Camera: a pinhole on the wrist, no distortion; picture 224 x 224 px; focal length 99.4 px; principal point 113.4 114.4 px. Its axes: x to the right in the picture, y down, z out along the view. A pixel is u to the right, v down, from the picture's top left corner.
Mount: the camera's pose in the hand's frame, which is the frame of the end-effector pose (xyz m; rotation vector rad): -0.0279 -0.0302 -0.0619 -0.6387 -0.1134 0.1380
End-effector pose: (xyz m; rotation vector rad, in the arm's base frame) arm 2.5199 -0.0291 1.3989 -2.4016 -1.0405 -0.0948
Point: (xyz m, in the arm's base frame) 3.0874 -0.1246 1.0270
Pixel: 184 175
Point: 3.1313 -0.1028 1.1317
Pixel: 212 192
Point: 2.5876 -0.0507 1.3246
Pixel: 158 134
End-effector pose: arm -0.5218 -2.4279 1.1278 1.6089 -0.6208 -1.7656
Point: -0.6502 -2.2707 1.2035
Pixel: 25 25
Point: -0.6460 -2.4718 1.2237
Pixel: 126 100
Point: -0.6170 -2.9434 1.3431
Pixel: 194 170
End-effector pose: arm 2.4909 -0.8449 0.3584 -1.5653 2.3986 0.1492
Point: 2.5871 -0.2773 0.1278
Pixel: 41 102
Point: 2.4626 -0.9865 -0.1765
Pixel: 200 33
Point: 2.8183 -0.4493 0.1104
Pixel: 15 30
